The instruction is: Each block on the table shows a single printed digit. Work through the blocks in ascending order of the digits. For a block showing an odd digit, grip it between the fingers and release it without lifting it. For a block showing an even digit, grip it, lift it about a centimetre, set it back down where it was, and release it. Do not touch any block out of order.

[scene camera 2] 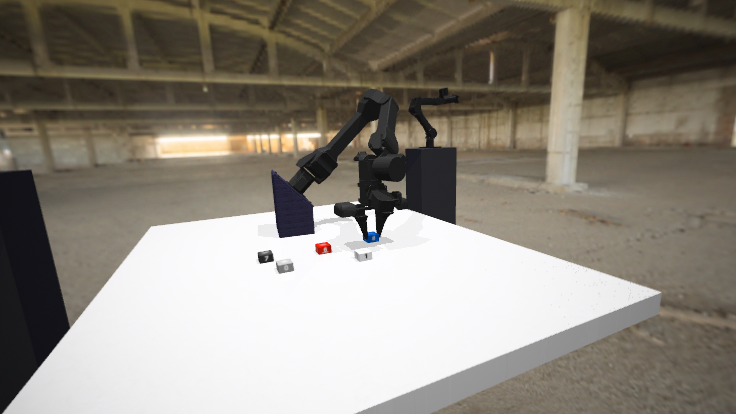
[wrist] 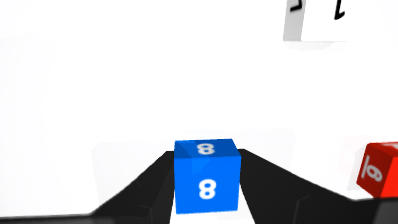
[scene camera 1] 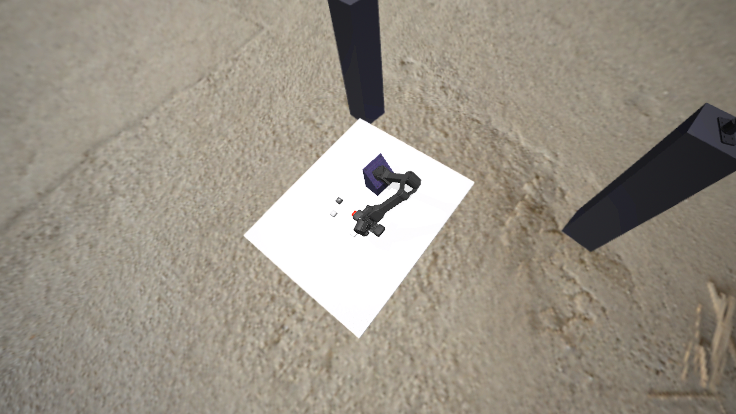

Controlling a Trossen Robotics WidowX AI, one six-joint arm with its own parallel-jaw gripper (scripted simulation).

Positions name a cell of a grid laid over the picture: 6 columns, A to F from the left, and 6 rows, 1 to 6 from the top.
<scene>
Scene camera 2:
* my gripper: D4
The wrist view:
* my gripper: D5
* blue block: D5, held by my gripper
</scene>
